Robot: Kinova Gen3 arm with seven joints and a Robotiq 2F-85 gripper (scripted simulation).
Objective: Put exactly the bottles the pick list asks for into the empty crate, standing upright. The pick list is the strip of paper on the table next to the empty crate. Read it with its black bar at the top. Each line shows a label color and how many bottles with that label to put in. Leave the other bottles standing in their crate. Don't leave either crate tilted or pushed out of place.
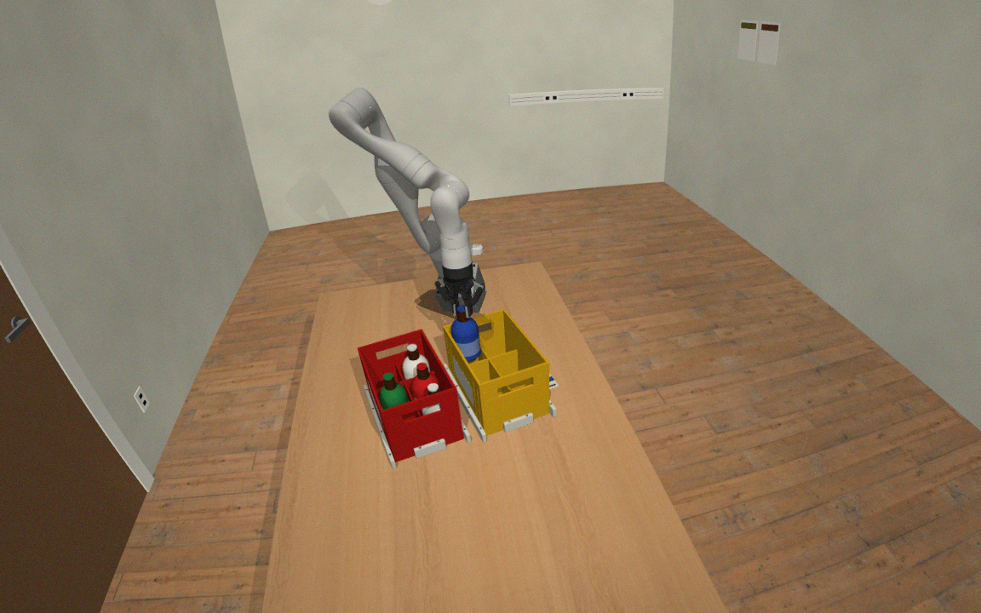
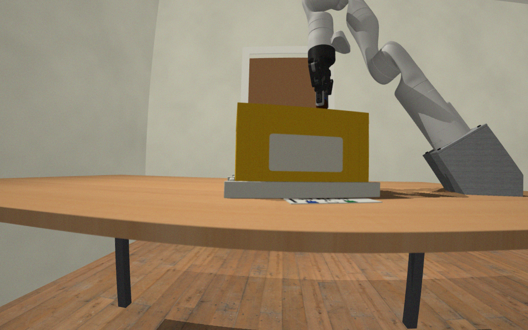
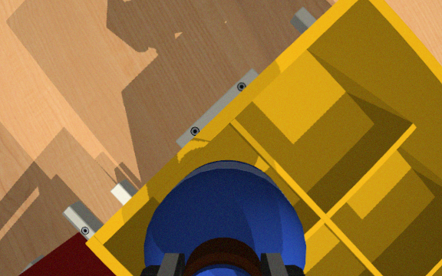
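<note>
Now: hand 70 mm above the blue bottle. The rest, counted from my hand: yellow crate: 90 mm ahead, 60 mm to the left, 160 mm below; then red bottle: 100 mm ahead, 140 mm to the right, 150 mm below; then red crate: 100 mm ahead, 180 mm to the right, 160 mm below.
</note>
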